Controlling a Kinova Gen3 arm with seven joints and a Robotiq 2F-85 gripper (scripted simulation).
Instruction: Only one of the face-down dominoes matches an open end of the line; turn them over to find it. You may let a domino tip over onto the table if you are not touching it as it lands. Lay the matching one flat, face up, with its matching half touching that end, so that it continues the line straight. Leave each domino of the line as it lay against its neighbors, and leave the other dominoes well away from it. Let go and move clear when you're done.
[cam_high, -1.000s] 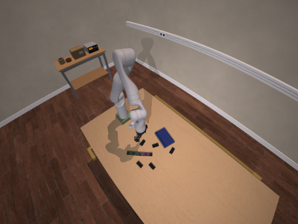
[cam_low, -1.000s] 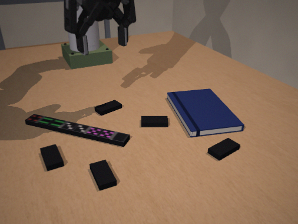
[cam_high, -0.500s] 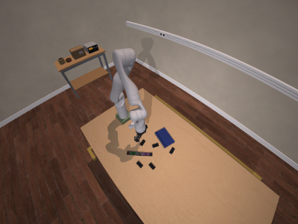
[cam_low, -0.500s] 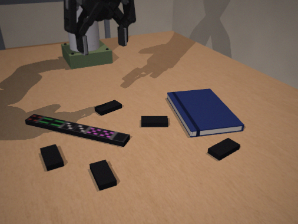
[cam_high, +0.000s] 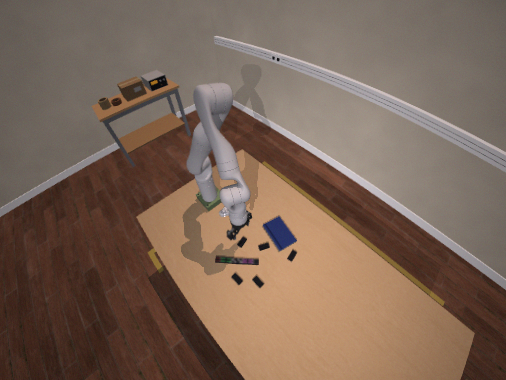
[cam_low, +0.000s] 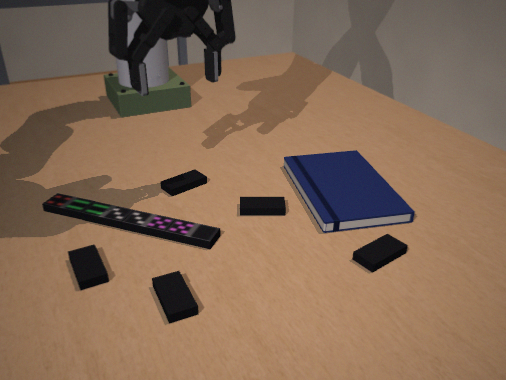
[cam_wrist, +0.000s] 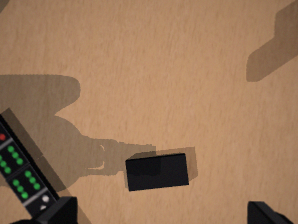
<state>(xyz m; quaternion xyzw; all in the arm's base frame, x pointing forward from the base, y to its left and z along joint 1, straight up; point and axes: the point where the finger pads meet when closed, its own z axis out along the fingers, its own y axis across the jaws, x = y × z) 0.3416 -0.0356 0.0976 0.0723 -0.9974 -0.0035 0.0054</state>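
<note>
My hand is 130 mm above the purple domino. The rest, counted from my hand: blue book 180 mm to the left, 130 mm below, 100 mm ahead.
</note>
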